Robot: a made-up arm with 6 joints.
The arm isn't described. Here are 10 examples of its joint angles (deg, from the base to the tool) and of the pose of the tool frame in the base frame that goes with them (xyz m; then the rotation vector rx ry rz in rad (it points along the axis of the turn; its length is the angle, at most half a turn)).
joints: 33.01 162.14 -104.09 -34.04 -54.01 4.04
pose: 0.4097 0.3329 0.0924 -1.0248 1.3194 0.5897
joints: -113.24 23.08 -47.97 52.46 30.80 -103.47
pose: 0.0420 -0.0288 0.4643 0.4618 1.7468 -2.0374
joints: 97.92 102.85 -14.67 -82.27 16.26 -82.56
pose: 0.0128 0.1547 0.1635 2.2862 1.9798 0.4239
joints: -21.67 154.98 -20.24 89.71 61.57 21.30
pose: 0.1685 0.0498 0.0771 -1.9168 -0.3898 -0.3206
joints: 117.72 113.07 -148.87 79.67 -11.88 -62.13
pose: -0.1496 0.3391 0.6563 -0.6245 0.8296 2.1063
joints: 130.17 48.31 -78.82 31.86 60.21 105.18
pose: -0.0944 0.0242 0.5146 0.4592 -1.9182 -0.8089
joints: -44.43 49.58 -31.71 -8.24 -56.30 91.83
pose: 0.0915 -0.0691 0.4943 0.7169 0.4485 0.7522
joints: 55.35 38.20 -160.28 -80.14 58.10 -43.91
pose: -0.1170 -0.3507 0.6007 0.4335 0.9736 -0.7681
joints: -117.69 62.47 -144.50 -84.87 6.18 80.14
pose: 0.0344 0.0935 0.7736 0.1348 -0.0678 -2.1362
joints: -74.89 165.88 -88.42 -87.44 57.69 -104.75
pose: -0.0014 -0.3944 -0.0165 1.7622 -1.2889 -0.6178
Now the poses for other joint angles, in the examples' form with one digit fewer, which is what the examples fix.
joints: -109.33 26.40 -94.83 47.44 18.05 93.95
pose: 0.076 0.131 0.640 0.551 -0.103 0.579
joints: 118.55 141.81 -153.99 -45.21 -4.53 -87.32
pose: -0.266 0.473 0.450 -0.962 -0.746 -0.178
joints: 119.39 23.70 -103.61 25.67 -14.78 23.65
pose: 0.144 -0.228 0.649 0.256 -0.079 2.928
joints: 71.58 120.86 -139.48 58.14 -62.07 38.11
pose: 0.207 0.329 0.583 1.071 0.412 2.186
